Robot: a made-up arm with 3 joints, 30 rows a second.
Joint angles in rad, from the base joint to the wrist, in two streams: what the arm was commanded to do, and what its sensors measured. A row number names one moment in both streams.
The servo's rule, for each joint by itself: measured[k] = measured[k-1] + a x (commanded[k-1-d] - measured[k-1]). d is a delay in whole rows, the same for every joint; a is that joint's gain. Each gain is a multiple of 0.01, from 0.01 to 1. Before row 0 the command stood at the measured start. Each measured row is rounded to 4 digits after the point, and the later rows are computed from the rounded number. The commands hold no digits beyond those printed.
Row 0, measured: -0.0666 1.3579 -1.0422
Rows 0 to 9, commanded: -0.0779 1.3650 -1.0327; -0.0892 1.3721 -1.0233; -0.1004 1.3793 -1.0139; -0.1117 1.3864 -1.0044; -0.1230 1.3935 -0.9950; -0.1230 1.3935 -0.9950; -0.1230 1.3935 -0.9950; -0.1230 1.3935 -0.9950; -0.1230 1.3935 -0.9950; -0.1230 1.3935 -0.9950
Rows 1 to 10, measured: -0.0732 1.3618 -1.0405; -0.0825 1.3675 -1.0374; -0.0929 1.3740 -1.0332; -0.1038 1.3808 -1.0280; -0.1149 1.3878 -1.0221; -0.1196 1.3909 -1.0172; -0.1216 1.3923 -1.0132; -0.1224 1.3930 -1.0099; -0.1227 1.3933 -1.0072; -0.1229 1.3934 -1.0050
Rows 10 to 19, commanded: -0.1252 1.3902 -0.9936; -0.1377 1.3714 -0.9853; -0.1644 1.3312 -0.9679; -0.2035 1.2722 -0.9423; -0.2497 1.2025 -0.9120; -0.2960 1.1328 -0.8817; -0.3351 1.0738 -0.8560; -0.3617 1.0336 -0.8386; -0.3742 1.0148 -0.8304; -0.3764 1.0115 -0.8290
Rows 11 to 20, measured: -0.1242 1.3916 -1.0029; -0.1320 1.3805 -0.9997; -0.1508 1.3534 -0.9940; -0.1814 1.3087 -0.9847; -0.2210 1.2503 -0.9716; -0.2645 1.1857 -0.9554; -0.3054 1.1242 -0.9375; -0.3381 1.0744 -0.9197; -0.3590 1.0416 -0.9036; -0.3691 1.0250 -0.8902
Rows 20 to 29, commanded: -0.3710 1.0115 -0.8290; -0.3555 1.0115 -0.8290; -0.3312 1.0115 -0.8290; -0.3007 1.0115 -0.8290; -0.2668 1.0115 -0.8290; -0.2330 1.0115 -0.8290; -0.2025 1.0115 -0.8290; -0.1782 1.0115 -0.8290; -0.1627 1.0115 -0.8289; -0.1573 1.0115 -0.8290
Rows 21 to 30, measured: -0.3702 1.0176 -0.8792; -0.3617 1.0142 -0.8702; -0.3440 1.0127 -0.8628; -0.3189 1.0120 -0.8567; -0.2887 1.0117 -0.8517; -0.2564 1.0116 -0.8476; -0.2251 1.0115 -0.8443; -0.1979 1.0115 -0.8415; -0.1775 1.0115 -0.8392; -0.1658 1.0115 -0.8374
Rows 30 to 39, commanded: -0.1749 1.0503 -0.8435; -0.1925 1.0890 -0.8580; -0.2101 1.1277 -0.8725; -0.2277 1.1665 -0.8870; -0.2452 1.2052 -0.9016; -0.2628 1.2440 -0.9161; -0.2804 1.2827 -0.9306; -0.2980 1.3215 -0.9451; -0.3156 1.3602 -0.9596; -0.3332 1.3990 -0.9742
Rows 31 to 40, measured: -0.1711 1.0328 -0.8385; -0.1835 1.0637 -0.8420; -0.1989 1.0989 -0.8475; -0.2156 1.1361 -0.8546; -0.2328 1.1741 -0.8631; -0.2502 1.2125 -0.8726; -0.2677 1.2511 -0.8830; -0.2853 1.2898 -0.8942; -0.3029 1.3285 -0.9060; -0.3205 1.3673 -0.9183
